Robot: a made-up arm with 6 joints.
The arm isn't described. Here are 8 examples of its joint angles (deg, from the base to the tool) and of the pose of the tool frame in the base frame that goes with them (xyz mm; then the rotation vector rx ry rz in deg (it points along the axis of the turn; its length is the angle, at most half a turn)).
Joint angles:
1: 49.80 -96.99 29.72 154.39 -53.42 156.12
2: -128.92 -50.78 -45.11 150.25 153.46 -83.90
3: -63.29 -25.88 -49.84 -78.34 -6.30 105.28
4: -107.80 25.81 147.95 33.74 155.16 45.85
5: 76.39 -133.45 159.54 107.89 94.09 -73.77
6: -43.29 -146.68 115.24 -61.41 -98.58 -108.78
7: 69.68 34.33 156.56 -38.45 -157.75 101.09
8: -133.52 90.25 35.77 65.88 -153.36 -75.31
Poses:
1: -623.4 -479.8 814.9 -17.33 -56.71 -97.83
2: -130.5 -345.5 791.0 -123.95 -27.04 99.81
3: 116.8 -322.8 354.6 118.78 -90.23 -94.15
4: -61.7 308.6 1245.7 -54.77 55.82 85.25
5: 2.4 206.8 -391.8 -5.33 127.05 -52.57
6: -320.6 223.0 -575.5 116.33 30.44 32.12
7: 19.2 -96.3 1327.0 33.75 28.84 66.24
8: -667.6 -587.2 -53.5 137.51 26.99 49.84
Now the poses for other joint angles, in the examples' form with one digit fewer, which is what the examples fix.
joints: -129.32 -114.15 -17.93 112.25 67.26 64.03
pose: 379 403 797 -91.4 3.6 -27.6
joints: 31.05 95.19 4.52 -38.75 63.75 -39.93
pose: 276 79 -239 -121.7 21.4 77.0
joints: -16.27 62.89 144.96 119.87 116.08 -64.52
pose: 229 21 1235 58.3 12.2 18.9
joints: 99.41 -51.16 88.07 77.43 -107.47 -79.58
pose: 148 -880 899 -49.3 -38.6 59.0
